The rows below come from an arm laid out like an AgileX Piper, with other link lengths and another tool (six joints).
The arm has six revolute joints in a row. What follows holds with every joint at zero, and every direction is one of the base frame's. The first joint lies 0.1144 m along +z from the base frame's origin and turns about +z. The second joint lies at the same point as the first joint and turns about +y. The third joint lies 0.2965 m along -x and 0.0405 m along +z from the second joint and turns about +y. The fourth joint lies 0.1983 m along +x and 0.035 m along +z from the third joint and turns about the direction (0.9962, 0, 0.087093). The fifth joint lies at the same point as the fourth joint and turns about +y. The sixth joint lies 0.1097 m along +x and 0.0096 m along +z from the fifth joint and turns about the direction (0.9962, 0, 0.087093). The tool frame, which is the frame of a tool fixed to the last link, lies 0.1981 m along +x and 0.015 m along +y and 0.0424 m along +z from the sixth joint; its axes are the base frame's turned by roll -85.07, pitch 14.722 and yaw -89.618 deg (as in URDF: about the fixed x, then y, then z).
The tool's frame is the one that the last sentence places.
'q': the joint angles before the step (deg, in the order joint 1, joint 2, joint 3, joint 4, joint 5, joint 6). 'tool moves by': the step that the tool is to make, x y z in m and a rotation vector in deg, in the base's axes. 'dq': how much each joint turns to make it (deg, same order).
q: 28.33, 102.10, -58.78, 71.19, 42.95, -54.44
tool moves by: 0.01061, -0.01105, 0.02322, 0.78, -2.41, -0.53
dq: -2.58, -2.65, -1.84, -2.96, 2.02, 1.98
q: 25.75, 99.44, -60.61, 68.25, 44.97, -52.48
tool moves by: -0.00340, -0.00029, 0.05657, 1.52, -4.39, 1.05
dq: -0.04, -5.66, -6.22, -6.87, 3.74, 8.59
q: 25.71, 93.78, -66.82, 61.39, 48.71, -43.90
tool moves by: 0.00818, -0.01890, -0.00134, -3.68, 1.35, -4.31
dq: 0.00, -2.30, -1.95, -8.76, -0.33, 11.53
